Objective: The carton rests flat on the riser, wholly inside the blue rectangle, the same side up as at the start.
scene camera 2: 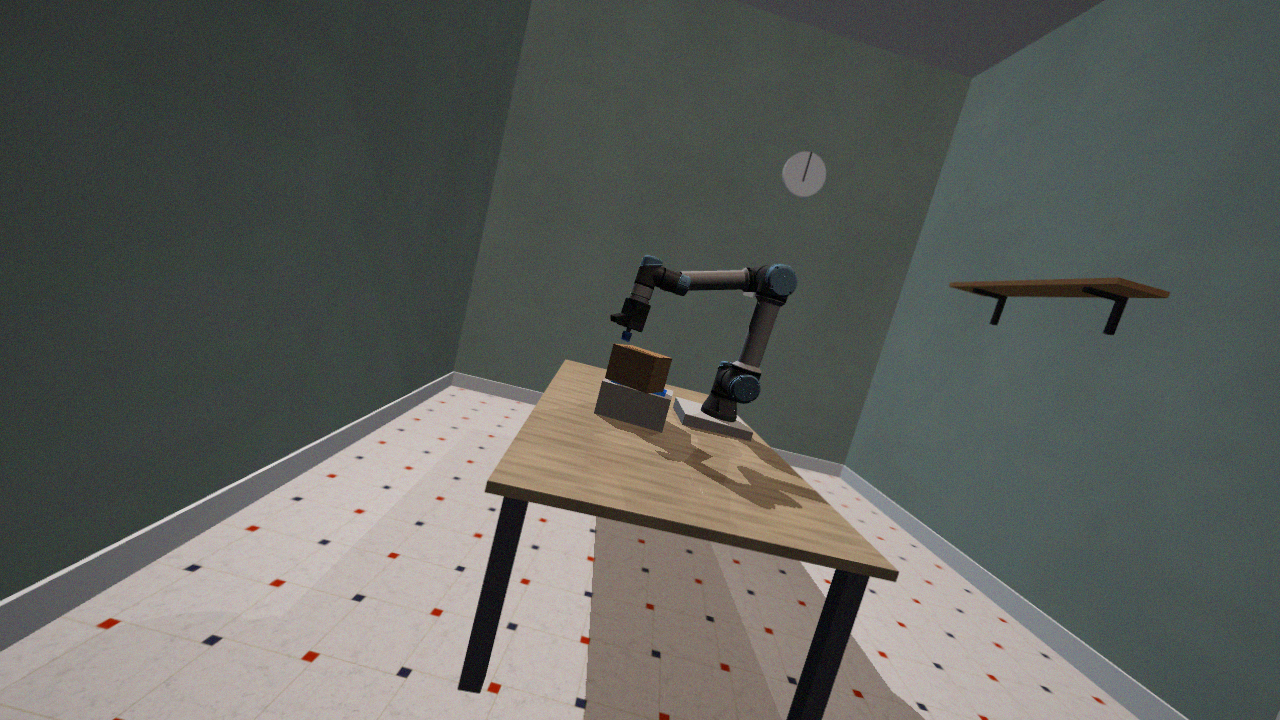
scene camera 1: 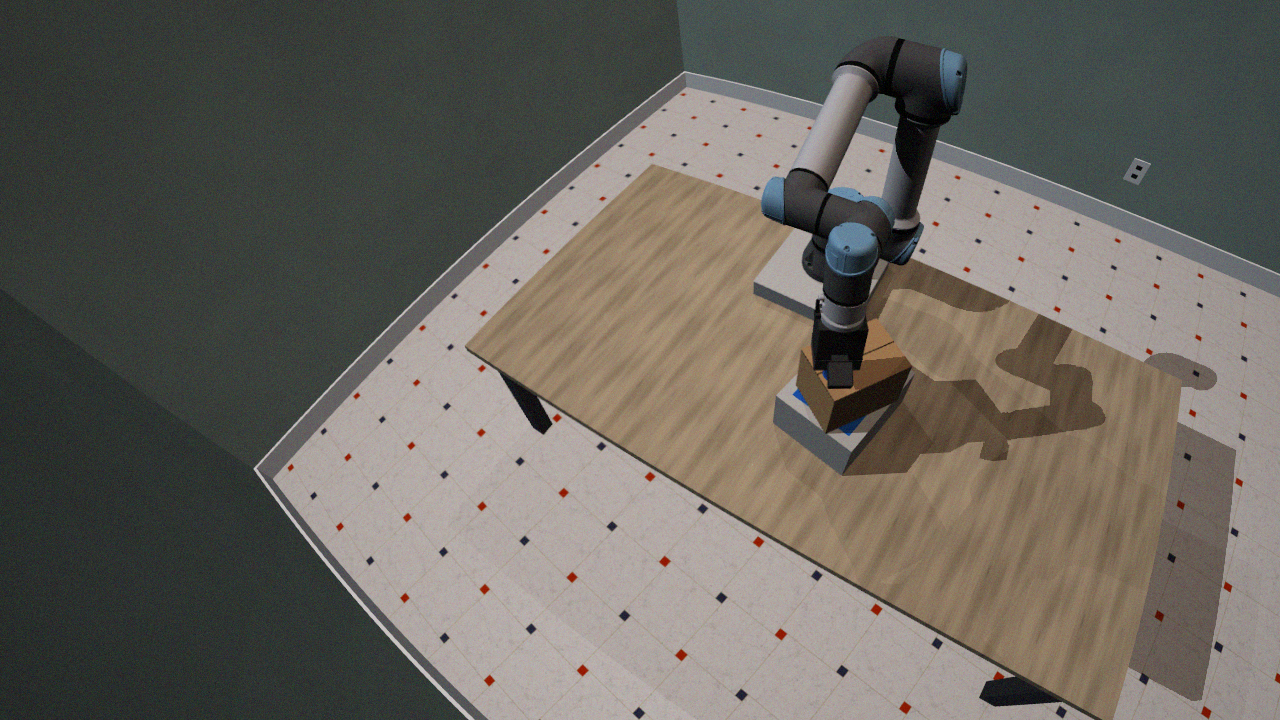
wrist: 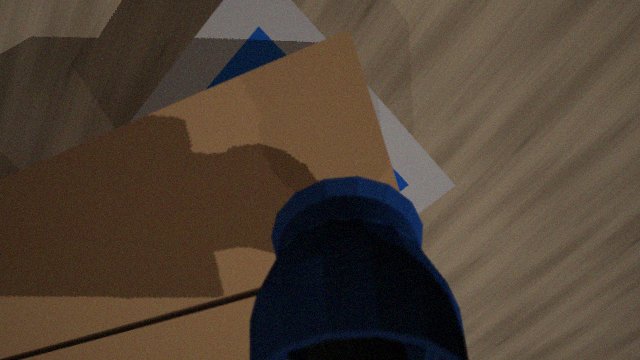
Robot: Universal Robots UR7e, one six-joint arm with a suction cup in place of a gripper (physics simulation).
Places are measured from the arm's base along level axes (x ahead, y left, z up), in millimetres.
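Pixels of known places: end effector, tool point: [scene camera 2: 625, 340] [wrist: 346, 243]; arm's base, origin of the base link: [scene camera 2: 717, 415].
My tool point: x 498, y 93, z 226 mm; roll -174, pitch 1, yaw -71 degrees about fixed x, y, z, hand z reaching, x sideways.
For each thing: its top centre in the pictures, then the offset to it from my tool point. Level surfaces: height alone.
- brown carton, middle of its top: [wrist: 171, 315] [scene camera 1: 857, 357] [scene camera 2: 643, 350] dy +38, dx -66, dz -19 mm
- grey riser, middle of its top: [wrist: 246, 202] [scene camera 1: 847, 384] [scene camera 2: 639, 386] dy +35, dx -88, dz -149 mm
- blue rectangle, middle of its top: [wrist: 246, 202] [scene camera 1: 847, 384] [scene camera 2: 639, 386] dy +35, dx -88, dz -149 mm
- wooden table, its level: dz -269 mm
The brown carton [scene camera 1: 872, 389] [scene camera 2: 637, 368] [wrist: 300, 100] sits on the grey riser [scene camera 1: 805, 429] [scene camera 2: 631, 407] [wrist: 430, 185], seam side up. It is turned at an angle to the blue rectangle [scene camera 1: 850, 426] [scene camera 2: 664, 392] [wrist: 255, 55] and covers much of it; blue corners show beside the carton. In the wrist view one carton edge reaches past the riser's outline. My gripper's blue suction cup [scene camera 1: 824, 374] [scene camera 2: 626, 335] [wrist: 347, 200] points down over the carton's top, close above it. A small gap shows in scene camera 2, and nothing hangs from the cup.
The riser stands on the wooden table [scene camera 1: 626, 358] [scene camera 2: 572, 465], close in front of the arm's pale base plate [scene camera 1: 778, 291] [scene camera 2: 716, 425]. A wall shelf [scene camera 2: 1060, 287] and a round clock [scene camera 2: 803, 173] are on the walls, away from the arm.
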